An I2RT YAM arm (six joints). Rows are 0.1 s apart.
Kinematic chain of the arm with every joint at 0, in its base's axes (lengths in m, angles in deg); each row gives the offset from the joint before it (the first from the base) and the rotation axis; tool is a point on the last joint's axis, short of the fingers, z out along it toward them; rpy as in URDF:
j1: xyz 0 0 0.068 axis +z
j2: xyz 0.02 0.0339 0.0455 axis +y
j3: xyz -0.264 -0.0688 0 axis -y
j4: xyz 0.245 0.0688 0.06 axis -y
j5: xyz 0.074 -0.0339 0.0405 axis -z
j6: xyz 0.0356 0 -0.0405 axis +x
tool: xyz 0 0 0 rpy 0 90 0
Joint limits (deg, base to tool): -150..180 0..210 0..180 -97..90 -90..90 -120..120
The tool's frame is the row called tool.
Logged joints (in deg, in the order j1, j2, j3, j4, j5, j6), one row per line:
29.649, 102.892, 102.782, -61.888, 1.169, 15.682
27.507, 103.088, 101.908, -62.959, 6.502, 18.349
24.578, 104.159, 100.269, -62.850, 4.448, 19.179
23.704, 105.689, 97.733, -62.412, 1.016, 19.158
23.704, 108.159, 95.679, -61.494, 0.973, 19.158
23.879, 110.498, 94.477, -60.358, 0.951, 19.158
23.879, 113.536, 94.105, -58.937, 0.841, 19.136
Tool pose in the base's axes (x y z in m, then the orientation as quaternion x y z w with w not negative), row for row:
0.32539, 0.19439, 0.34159, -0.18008, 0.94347, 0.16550, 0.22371
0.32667, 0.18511, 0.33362, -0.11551, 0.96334, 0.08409, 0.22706
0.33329, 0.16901, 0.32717, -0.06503, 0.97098, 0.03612, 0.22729
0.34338, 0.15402, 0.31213, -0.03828, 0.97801, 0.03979, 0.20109
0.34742, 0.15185, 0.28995, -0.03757, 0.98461, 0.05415, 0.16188
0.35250, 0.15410, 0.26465, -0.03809, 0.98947, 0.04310, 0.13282
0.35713, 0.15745, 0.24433, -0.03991, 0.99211, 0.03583, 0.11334
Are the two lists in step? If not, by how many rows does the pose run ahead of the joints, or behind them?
The pose runs 1 row behind the joints: the pose in row i belongs to the joints in row i - 1.
